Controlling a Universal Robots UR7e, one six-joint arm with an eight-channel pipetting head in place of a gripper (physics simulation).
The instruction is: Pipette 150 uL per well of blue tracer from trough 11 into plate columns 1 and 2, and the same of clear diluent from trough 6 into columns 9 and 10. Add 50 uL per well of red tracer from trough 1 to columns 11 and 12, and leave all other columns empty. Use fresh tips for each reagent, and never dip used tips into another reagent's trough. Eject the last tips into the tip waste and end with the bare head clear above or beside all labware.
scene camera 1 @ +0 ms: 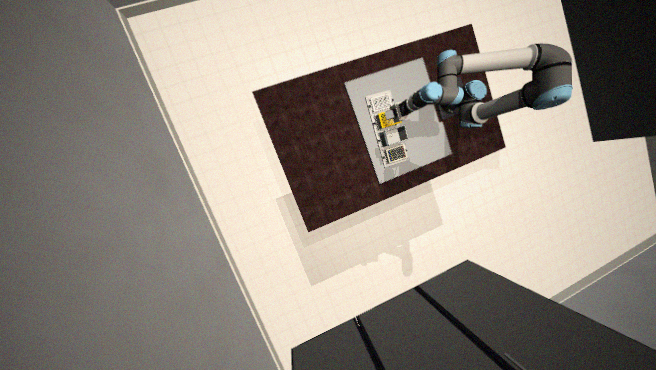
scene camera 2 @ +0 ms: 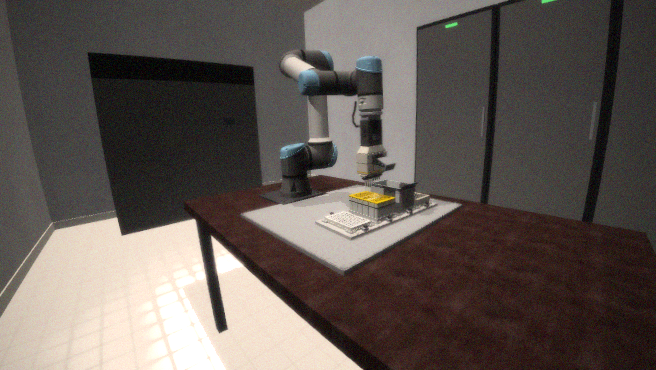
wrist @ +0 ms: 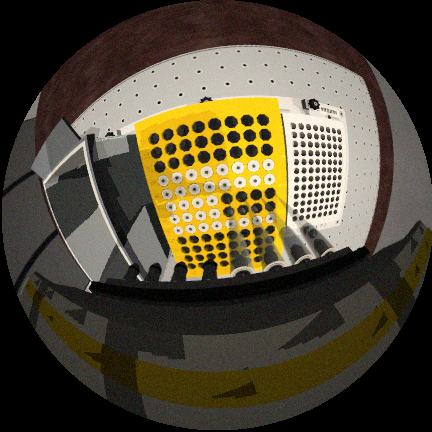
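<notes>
My pipetting head (scene camera 1: 397,112) (scene camera 2: 371,180) (wrist: 226,272) hangs a little above the yellow tip rack (scene camera 1: 383,120) (scene camera 2: 370,197) (wrist: 240,107). In the wrist view its right-hand channels carry translucent tips (wrist: 296,241). The left-hand channels show bare black nozzles. In the rack, three front rows are empty, then two rows are full of white tips. Two more rows hold tips in their left half, and a full row follows. A white plate with a grid of dark holes (scene camera 1: 372,101) (scene camera 2: 348,219) (wrist: 305,118) is right of the rack in the wrist view; its contents cannot be told. Troughs are not identifiable.
A dark open-topped bin (scene camera 2: 406,194) stands on the rack's other side. A labware item with a dark grid (scene camera 1: 396,154) sits beyond it. All stand in a line on the grey perforated board (scene camera 1: 419,145) (scene camera 2: 300,230) (wrist: 225,65), on a dark table (scene camera 1: 300,150) (scene camera 2: 475,280).
</notes>
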